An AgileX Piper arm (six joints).
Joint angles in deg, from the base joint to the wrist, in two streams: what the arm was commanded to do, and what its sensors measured. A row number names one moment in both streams.
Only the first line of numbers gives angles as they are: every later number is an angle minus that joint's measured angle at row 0.
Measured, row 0:
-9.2, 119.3, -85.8, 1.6, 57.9, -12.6
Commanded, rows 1 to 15:
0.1, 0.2, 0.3, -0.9, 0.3, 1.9
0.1, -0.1, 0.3, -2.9, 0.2, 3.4
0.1, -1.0, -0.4, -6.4, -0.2, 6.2
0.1, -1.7, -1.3, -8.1, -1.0, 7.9
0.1, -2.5, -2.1, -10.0, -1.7, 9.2
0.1, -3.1, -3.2, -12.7, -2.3, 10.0
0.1, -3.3, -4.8, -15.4, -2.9, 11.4
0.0, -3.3, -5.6, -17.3, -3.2, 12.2
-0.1, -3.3, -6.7, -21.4, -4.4, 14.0
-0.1, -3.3, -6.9, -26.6, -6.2, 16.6
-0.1, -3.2, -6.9, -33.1, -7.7, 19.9
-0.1, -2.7, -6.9, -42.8, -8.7, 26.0
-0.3, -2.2, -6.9, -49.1, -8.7, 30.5
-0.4, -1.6, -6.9, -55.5, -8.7, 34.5
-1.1, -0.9, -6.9, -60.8, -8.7, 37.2
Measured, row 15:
-0.4, -1.8, -6.7, -53.1, -8.0, 32.7
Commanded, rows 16 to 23:
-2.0, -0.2, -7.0, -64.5, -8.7, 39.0
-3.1, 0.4, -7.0, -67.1, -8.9, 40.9
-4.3, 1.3, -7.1, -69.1, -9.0, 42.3
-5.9, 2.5, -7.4, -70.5, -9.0, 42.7
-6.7, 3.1, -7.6, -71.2, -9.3, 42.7
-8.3, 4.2, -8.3, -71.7, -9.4, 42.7
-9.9, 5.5, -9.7, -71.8, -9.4, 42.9
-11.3, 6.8, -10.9, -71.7, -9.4, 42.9
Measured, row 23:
-9.3, 5.3, -9.1, -70.2, -9.0, 42.4
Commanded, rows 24 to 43:
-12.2, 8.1, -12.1, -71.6, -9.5, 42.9
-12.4, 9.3, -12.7, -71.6, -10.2, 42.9
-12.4, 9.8, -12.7, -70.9, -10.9, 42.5
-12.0, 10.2, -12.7, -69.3, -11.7, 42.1
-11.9, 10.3, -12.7, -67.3, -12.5, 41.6
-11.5, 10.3, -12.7, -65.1, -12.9, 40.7
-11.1, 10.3, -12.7, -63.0, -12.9, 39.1
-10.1, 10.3, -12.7, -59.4, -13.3, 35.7
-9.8, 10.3, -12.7, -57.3, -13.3, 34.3
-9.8, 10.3, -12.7, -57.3, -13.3, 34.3
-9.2, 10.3, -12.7, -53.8, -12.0, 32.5
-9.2, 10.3, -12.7, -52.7, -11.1, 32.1
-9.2, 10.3, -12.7, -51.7, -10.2, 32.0
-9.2, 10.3, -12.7, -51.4, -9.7, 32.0
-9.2, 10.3, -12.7, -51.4, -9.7, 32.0
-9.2, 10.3, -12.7, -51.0, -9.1, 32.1
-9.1, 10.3, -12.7, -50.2, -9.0, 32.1
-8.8, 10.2, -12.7, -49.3, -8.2, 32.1
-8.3, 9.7, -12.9, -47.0, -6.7, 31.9
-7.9, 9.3, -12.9, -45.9, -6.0, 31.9
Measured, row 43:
-8.6, 10.1, -12.5, -47.4, -7.4, 32.3
